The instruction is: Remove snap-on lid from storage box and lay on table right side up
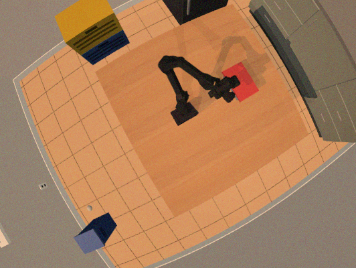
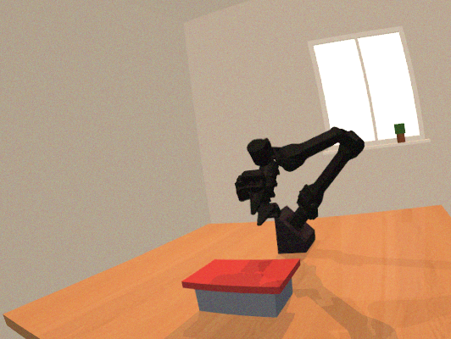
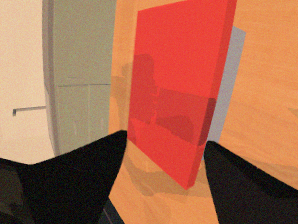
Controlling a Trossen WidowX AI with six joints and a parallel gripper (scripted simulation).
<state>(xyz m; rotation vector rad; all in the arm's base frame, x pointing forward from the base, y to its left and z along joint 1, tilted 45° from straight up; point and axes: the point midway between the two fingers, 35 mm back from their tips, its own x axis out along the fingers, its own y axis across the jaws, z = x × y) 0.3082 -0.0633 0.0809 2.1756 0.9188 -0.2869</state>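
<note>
The red lid is 13 cm ahead of my gripper tip, 11 cm below it and 1 cm to the left of it. Also, from my gripper tip: grey-blue storage box: 15 cm below, 13 cm ahead, 1 cm to the left.
</note>
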